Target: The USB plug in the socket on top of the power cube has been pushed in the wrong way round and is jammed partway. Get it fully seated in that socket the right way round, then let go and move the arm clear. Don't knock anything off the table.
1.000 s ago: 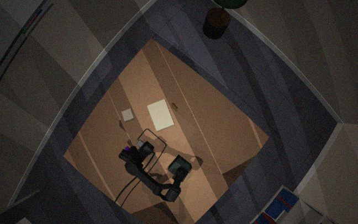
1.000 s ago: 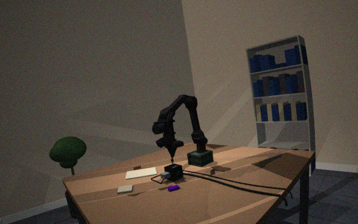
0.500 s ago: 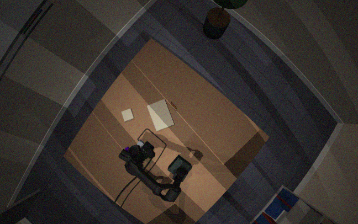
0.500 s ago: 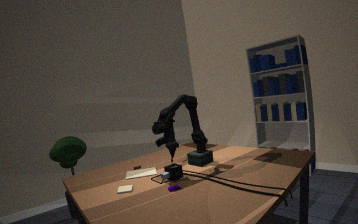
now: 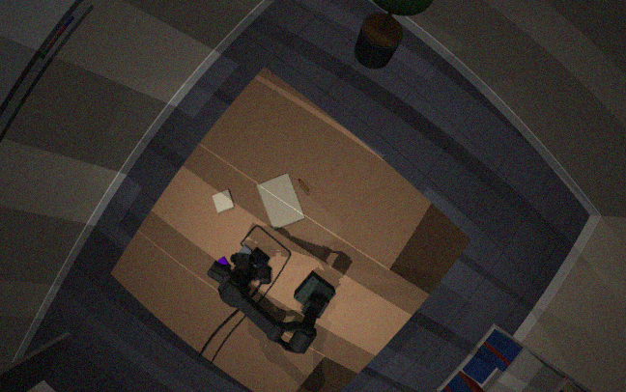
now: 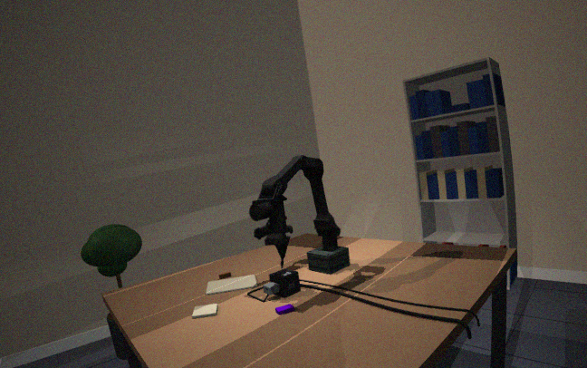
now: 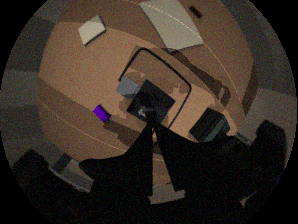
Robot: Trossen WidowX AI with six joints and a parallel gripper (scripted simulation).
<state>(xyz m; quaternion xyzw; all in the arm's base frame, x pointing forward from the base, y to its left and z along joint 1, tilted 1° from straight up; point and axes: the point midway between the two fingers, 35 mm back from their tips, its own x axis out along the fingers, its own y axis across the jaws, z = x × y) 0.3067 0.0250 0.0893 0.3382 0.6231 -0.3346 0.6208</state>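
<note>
The USB plug is 2 cm below my gripper tip. The rest, counted from my gripper tip: purple block (13 cm below, 12 cm ahead, 10 cm to the left); then small white pad (27 cm ahead, 13 cm to the right, 13 cm below); then white sheet (28 cm to the right, 13 cm below, 6 cm ahead).
</note>
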